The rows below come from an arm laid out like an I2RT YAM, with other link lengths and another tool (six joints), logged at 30 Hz.
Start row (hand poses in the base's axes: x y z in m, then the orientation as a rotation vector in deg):
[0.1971, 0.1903, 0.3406, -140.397, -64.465, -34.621]
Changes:
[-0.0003, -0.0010, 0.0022, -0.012, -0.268, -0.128]
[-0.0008, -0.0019, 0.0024, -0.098, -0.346, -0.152]
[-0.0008, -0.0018, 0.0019, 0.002, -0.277, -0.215]
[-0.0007, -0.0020, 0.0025, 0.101, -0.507, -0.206]
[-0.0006, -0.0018, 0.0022, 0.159, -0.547, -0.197]
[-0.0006, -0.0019, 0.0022, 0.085, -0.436, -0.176]
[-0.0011, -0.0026, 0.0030, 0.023, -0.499, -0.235]
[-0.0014, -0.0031, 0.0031, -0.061, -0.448, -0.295]
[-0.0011, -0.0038, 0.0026, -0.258, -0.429, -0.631]
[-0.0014, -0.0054, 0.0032, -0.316, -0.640, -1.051]
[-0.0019, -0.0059, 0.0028, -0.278, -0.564, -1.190]
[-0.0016, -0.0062, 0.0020, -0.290, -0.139, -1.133]
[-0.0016, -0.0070, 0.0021, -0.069, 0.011, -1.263]
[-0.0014, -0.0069, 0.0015, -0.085, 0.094, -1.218]
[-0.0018, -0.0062, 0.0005, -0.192, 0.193, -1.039]
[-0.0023, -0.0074, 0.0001, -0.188, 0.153, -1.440]
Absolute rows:
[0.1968, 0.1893, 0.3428, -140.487, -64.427, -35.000]
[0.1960, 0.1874, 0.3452, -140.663, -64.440, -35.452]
[0.1952, 0.1856, 0.3471, -140.801, -64.295, -35.875]
[0.1945, 0.1836, 0.3496, -140.837, -64.189, -36.635]
[0.1939, 0.1818, 0.3518, -140.812, -64.073, -37.468]
[0.1933, 0.1799, 0.3540, -140.838, -63.982, -38.121]
[0.1922, 0.1773, 0.3570, -140.952, -63.882, -38.849]
[0.1908, 0.1742, 0.3601, -141.181, -63.743, -39.496]
[0.1897, 0.1704, 0.3627, -141.815, -63.325, -40.141]
[0.1883, 0.1650, 0.3659, -142.777, -62.521, -41.165]
[0.1864, 0.1591, 0.3687, -143.806, -61.491, -42.145]
[0.1848, 0.1529, 0.3707, -144.841, -60.379, -42.539]
[0.1832, 0.1459, 0.3728, -145.790, -58.913, -42.841]
[0.1818, 0.1390, 0.3743, -146.719, -57.473, -43.010]
[0.1800, 0.1328, 0.3748, -147.617, -56.275, -42.960]
[0.1777, 0.1254, 0.3749, -148.767, -54.586, -43.065]

